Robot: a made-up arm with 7 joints. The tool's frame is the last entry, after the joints. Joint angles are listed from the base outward.
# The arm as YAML. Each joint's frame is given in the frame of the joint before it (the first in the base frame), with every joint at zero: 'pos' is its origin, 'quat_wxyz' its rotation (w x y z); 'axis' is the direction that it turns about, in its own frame. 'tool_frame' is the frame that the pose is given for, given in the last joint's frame.
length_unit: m
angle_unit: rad
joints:
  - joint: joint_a
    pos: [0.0, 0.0, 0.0]
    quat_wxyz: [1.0, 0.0, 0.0, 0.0]
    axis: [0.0, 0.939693, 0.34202]
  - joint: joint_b
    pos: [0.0, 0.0, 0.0]
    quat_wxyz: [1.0, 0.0, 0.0, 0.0]
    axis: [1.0, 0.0, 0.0]
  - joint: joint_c
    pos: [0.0, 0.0, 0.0]
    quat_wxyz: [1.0, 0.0, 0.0, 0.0]
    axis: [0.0, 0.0, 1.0]
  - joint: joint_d
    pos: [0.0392, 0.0, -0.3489]
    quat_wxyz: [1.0, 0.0, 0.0, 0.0]
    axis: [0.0, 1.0, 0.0]
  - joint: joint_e
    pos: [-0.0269, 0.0, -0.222]
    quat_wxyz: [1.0, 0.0, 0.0, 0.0]
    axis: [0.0, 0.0, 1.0]
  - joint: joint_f
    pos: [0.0, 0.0, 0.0]
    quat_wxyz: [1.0, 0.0, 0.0, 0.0]
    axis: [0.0, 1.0, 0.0]
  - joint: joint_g
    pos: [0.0, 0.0, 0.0]
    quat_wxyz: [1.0, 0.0, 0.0, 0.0]
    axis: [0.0, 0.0, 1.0]
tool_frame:
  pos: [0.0, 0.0, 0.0]
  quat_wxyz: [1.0, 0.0, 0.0, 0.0]
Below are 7 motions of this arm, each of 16 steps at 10 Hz.
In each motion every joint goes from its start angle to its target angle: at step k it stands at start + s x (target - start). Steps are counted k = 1, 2, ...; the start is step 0. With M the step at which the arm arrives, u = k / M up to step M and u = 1 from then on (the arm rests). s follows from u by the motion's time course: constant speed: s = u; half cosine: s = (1 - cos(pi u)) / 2; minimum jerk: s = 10 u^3 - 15 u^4 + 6 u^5.
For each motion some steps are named. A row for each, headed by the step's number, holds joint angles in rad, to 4 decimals.
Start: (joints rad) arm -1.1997 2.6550 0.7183 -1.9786 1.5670 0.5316 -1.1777
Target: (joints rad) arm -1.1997 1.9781 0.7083 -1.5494 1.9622 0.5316 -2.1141
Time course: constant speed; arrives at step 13
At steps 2, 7, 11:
2: -1.1997 2.5509 0.7168 -1.9126 1.6278 0.5316 -1.3218
7: -1.1997 2.2905 0.7129 -1.7475 1.7798 0.5316 -1.6819
11: -1.1997 2.0822 0.7098 -1.6154 1.9014 0.5316 -1.9700

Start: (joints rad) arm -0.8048 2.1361 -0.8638 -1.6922 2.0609 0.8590 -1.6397
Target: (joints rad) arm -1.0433 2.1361 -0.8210 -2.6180 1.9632 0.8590 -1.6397
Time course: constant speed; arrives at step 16
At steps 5, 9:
5: -0.8793 2.1361 -0.8504 -1.9815 2.0304 0.8590 -1.6397
9: -0.9390 2.1361 -0.8397 -2.2130 2.0059 0.8590 -1.6397

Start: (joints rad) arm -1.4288 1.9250 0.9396 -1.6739 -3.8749 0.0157 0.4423
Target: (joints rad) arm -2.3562 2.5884 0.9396 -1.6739 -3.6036 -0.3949 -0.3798
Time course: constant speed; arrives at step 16
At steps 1, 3, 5, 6, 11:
1: -1.4868 1.9665 0.9396 -1.6739 -3.8579 -0.0100 0.3909
3: -1.6027 2.0494 0.9396 -1.6739 -3.8240 -0.0613 0.2882
5: -1.7186 2.1323 0.9396 -1.6739 -3.7901 -0.1126 0.1854
6: -1.7766 2.1738 0.9396 -1.6739 -3.7732 -0.1383 0.1340
11: -2.0664 2.3811 0.9396 -1.6739 -3.6884 -0.2666 -0.1229

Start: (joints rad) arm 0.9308 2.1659 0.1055 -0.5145 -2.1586 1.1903 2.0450
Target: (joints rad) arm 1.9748 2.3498 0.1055 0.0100 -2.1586 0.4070 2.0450
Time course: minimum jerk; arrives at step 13
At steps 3, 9, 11, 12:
3: 1.0188 2.1814 0.1055 -0.4703 -2.1586 1.1243 2.0450
9: 1.7938 2.3179 0.1055 -0.0810 -2.1586 0.5428 2.0450
11: 1.9450 2.3446 0.1055 -0.0050 -2.1586 0.4293 2.0450
12: 1.9706 2.3491 0.1055 0.0079 -2.1586 0.4102 2.0450

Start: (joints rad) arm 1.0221 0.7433 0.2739 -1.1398 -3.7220 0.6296 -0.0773
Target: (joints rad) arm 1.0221 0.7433 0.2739 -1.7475 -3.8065 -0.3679 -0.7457
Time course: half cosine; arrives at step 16
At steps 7, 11, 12, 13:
7: 1.0221 0.7433 0.2739 -1.3844 -3.7560 0.2282 -0.3463
11: 1.0221 0.7433 0.2739 -1.6125 -3.7877 -0.1462 -0.5972
12: 1.0221 0.7433 0.2739 -1.6585 -3.7941 -0.2218 -0.6478
13: 1.0221 0.7433 0.2739 -1.6963 -3.7994 -0.2838 -0.6894

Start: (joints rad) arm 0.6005 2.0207 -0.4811 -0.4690 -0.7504 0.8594 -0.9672
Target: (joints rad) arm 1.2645 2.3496 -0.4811 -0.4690 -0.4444 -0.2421 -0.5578
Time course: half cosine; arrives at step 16
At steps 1, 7, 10, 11, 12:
1: 0.6069 2.0239 -0.4811 -0.4690 -0.7475 0.8488 -0.9633
7: 0.8677 2.1531 -0.4811 -0.4690 -0.6272 0.4161 -0.8024
10: 1.0596 2.2481 -0.4811 -0.4690 -0.5388 0.0979 -0.6842
11: 1.1169 2.2765 -0.4811 -0.4690 -0.5124 0.0027 -0.6488
12: 1.1673 2.3014 -0.4811 -0.4690 -0.4892 -0.0808 -0.6178

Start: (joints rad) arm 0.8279 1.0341 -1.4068 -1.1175 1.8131 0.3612 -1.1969
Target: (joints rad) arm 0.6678 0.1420 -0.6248 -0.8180 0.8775 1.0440 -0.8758
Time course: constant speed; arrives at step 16
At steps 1, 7, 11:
1: 0.8179 0.9783 -1.3579 -1.0988 1.7546 0.4039 -1.1768
7: 0.7579 0.6438 -1.0647 -0.9865 1.4038 0.6599 -1.0564
11: 0.7178 0.4208 -0.8692 -0.9116 1.1699 0.8306 -0.9761

